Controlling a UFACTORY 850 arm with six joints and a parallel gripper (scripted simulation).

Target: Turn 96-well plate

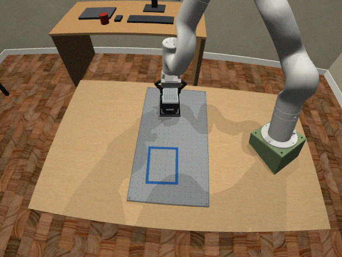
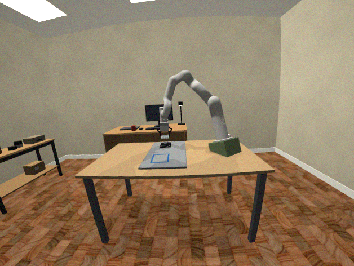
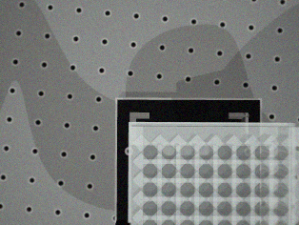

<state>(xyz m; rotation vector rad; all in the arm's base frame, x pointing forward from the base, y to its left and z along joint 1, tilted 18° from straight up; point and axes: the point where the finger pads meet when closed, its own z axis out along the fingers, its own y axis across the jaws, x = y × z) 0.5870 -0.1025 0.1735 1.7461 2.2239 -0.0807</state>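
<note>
Now: hand 10 cm above the plate nest. The rest, counted from my hand: 96-well plate 1 cm below.
</note>
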